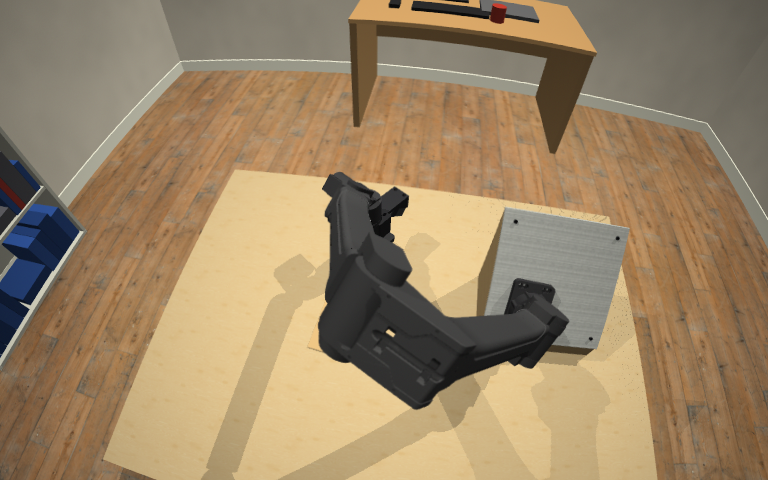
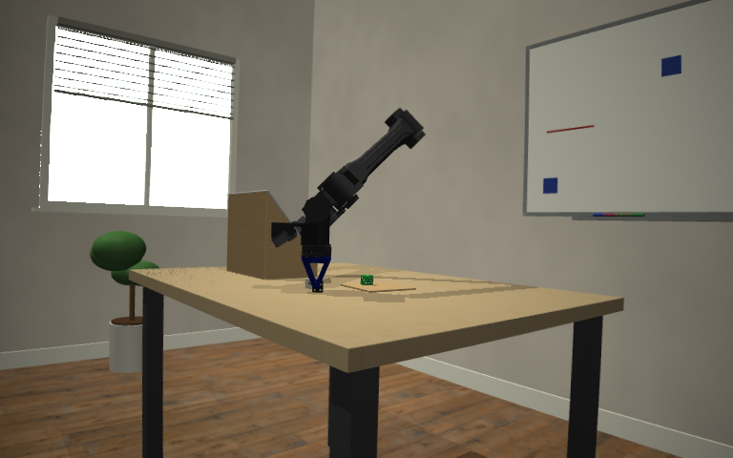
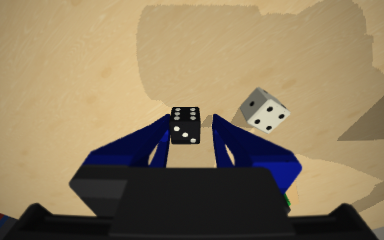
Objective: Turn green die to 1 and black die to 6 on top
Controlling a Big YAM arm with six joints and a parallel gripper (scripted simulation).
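Right now the black die is 10 mm below my hand and 10 mm ahead of it. Also, from my hand: tan mat (180 mm to the left, 20 mm below); white die (60 mm behind, 20 mm to the left, 10 mm below); green die (170 mm to the left, 30 mm behind).
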